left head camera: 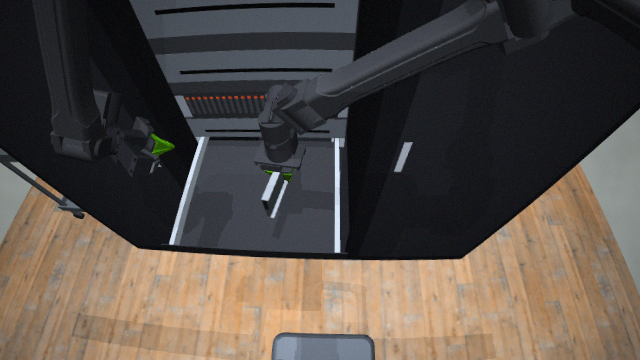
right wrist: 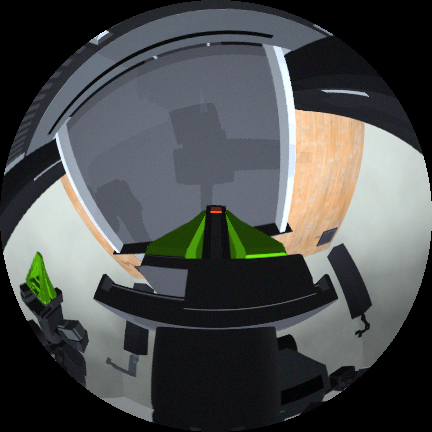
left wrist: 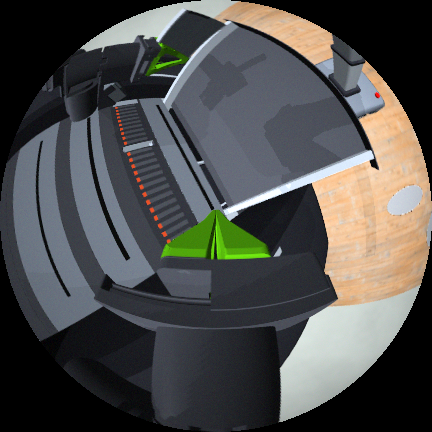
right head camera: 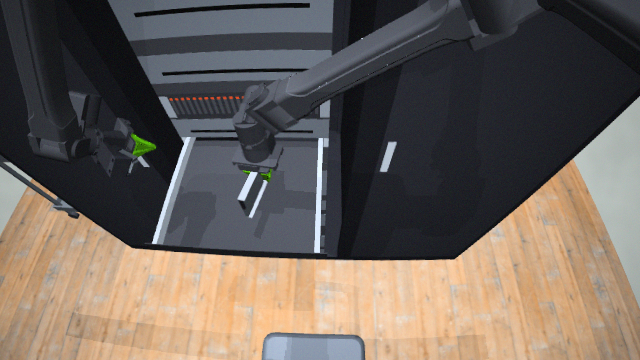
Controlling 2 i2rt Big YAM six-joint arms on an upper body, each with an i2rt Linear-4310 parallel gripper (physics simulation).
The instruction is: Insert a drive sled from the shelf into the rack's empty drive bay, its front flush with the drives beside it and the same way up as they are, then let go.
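Places are measured from the left arm's base along level axes (x right, y ahead, z up), in millimetres.
Where they show: left gripper, between the fingertips: (left head camera: 173, 146) (right wrist: 38, 252) (left wrist: 215, 215) (right head camera: 155, 146); right gripper, between the fingertips: (left head camera: 285, 179) (right wrist: 215, 215) (left wrist: 185, 58) (right head camera: 265, 179).
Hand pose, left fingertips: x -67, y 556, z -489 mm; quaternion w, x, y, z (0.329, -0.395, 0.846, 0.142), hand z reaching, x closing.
Observation:
Each offset is from my left fingertips to the top centre of the thing. "*": to the spot under its first point. Level surfaces: height alone.
My right gripper (left head camera: 279, 176) (right head camera: 258, 175) (left wrist: 185, 58) (right wrist: 215, 215) is shut on a drive sled @(dz +5, dx +265, dy -88 mm) (left head camera: 271, 187) (right head camera: 247, 187) (left wrist: 190, 30) (right wrist: 216, 237), dark with two pale long edges. It holds the sled above the grey pull-out shelf @(dz -201 mm) (left head camera: 300, 230) (right head camera: 290, 230) (left wrist: 280, 65) (right wrist: 240, 90), pointing away from the rack. An orange-tipped end shows between its fingers in the right wrist view. The rack's upright drives @(* dz -30, dx +90, dy +168 mm) (left head camera: 225, 106) (right head camera: 207, 107) (left wrist: 160, 180) have orange tips. My right arm hides part of their row in both head views; I cannot make out the empty bay. My left gripper (left head camera: 171, 146) (right head camera: 153, 146) (left wrist: 215, 215) (right wrist: 38, 252) is shut and empty.
White rails @(* dz -169, dx +408, dy -46 mm) (left head camera: 337, 200) (right head camera: 318, 200) edge the shelf. Black cabinet sides flank it, the one at the picture's right with a pale handle (left head camera: 403, 157) (right head camera: 388, 157). A grey rounded base @(dz -1081 mm) (left head camera: 323, 349) (right head camera: 313, 349) stands on the wooden floor @(dz -1340 mm) (left head camera: 200, 300) (right head camera: 200, 300).

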